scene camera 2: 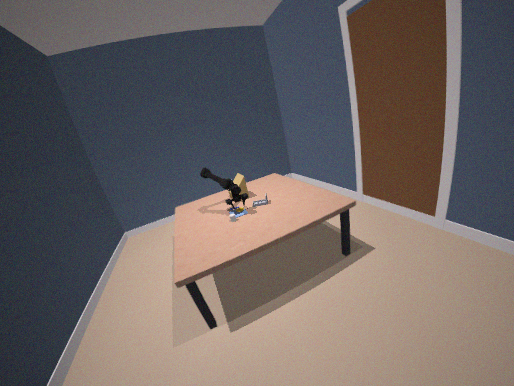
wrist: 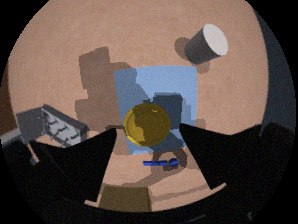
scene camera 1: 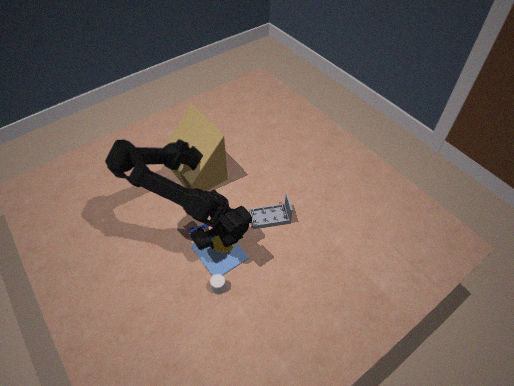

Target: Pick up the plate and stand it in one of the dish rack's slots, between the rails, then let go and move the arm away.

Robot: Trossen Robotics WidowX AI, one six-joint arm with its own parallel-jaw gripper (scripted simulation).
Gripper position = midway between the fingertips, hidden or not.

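Note:
In scene camera 1 I can see my gripper (scene camera 1: pixel 223 241), open and holding nothing, and a grey dish rack (scene camera 1: pixel 275 215) is in view there too. The wrist view has a yellow plate (wrist: pixel 146 124). It also shows me the rack (wrist: pixel 32 124), along with my gripper (wrist: pixel 148 129).

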